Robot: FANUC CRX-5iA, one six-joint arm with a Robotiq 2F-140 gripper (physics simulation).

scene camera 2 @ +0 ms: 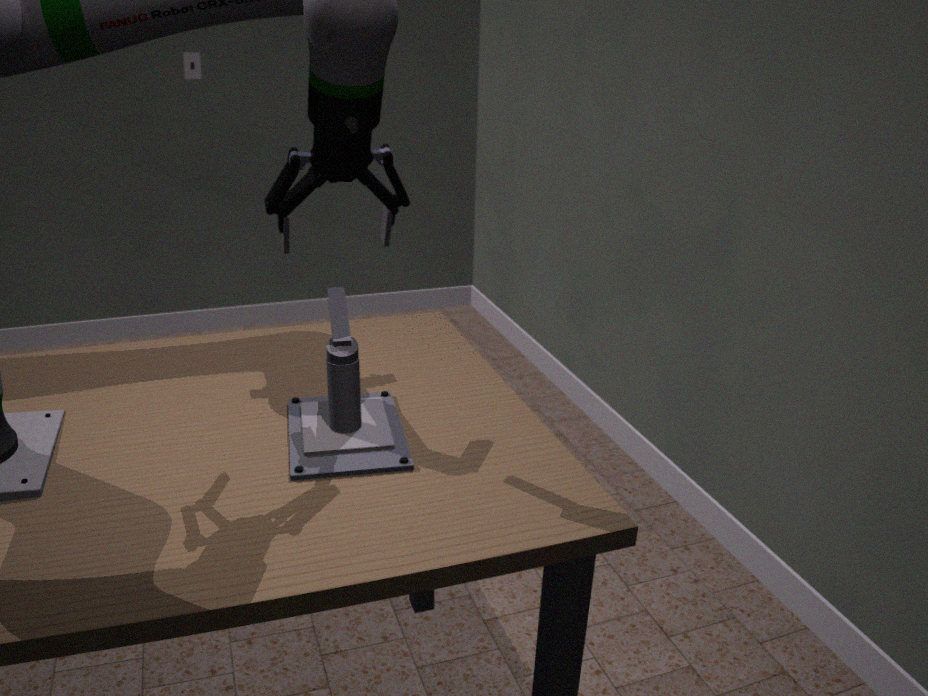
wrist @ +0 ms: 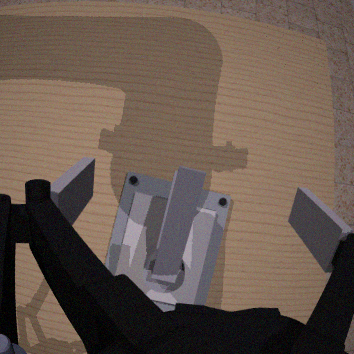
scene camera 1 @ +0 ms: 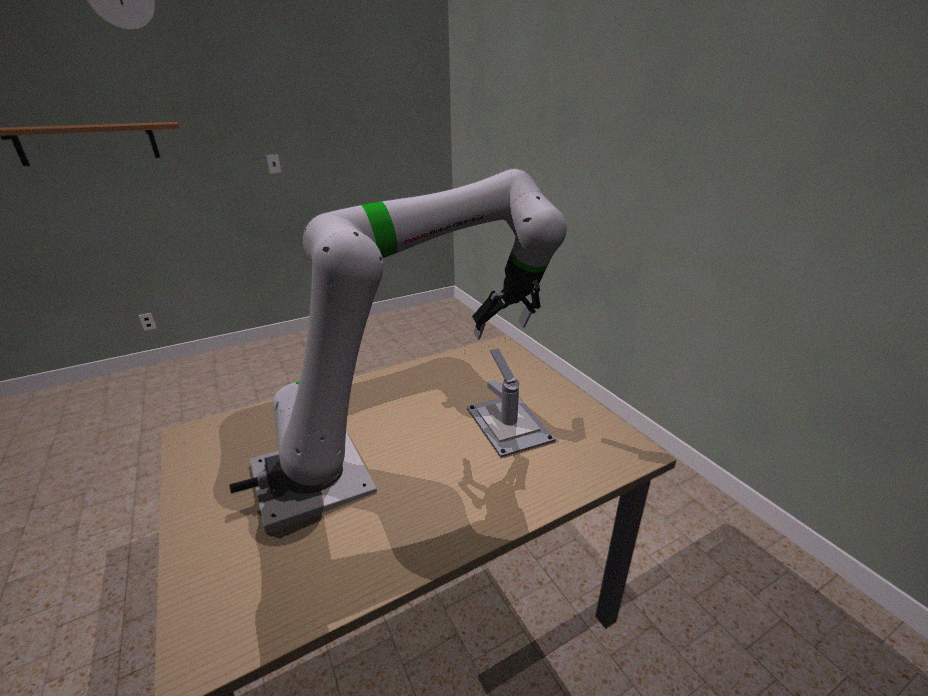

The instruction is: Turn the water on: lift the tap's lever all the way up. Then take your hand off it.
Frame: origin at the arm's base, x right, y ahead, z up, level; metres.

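Seen in the pictures: gripper, between the fingertips: (scene camera 2: 335, 243) (wrist: 197, 191) (scene camera 1: 499, 329).
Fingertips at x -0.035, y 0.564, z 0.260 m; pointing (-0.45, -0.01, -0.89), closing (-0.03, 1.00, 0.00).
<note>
A point is followed by its place in that frame.
The tap's grey body (scene camera 1: 509, 405) {z 0.069, x 0.064, y 0.543 m} (scene camera 2: 344, 397) {z 0.058, x 0.067, y 0.554 m} stands upright on a square base plate (scene camera 1: 527, 444) {z -0.007, x 0.153, y 0.550 m} (scene camera 2: 352, 463) {z -0.007, x 0.145, y 0.550 m} (wrist: 123, 205) {z -0.007, x -0.026, y 0.485 m}. Its flat lever (scene camera 1: 502, 365) {z 0.161, x -0.004, y 0.558 m} (scene camera 2: 339, 314) {z 0.160, x -0.003, y 0.561 m} (wrist: 181, 220) {z 0.165, x -0.016, y 0.564 m} slants steeply upward from the top of the body, its free end raised well above the short spout (scene camera 1: 493, 387) {z 0.068, x -0.038, y 0.549 m}. My gripper (scene camera 1: 502, 326) {z 0.260, x -0.035, y 0.564 m} (scene camera 2: 336, 247) {z 0.260, x -0.035, y 0.564 m} (wrist: 197, 191) {z 0.260, x -0.035, y 0.564 m} is wide open and empty. It hangs above the lever's free end, apart from it in both scene views. In the wrist view the lever lies between the two spread fingers, farther from the camera. The spout is mostly hidden beneath the lever there.
The tap stands on a wooden table (scene camera 1: 419, 479) {z -0.015, x 0.132, y 0.238 m} (scene camera 2: 464, 516) {z -0.015, x 0.295, y 0.668 m} (wrist: 280, 125) {z -0.015, x -0.211, y 0.731 m}. The arm's base plate (scene camera 1: 352, 483) {z -0.002, x 0.081, y 0.081 m} (scene camera 2: 37, 449) {z -0.006, x 0.004, y 0.104 m} is to the left of the tap. A green wall (scene camera 1: 712, 224) (scene camera 2: 712, 224) rises beyond the table's right edge. Arm shadows cross the tabletop.
</note>
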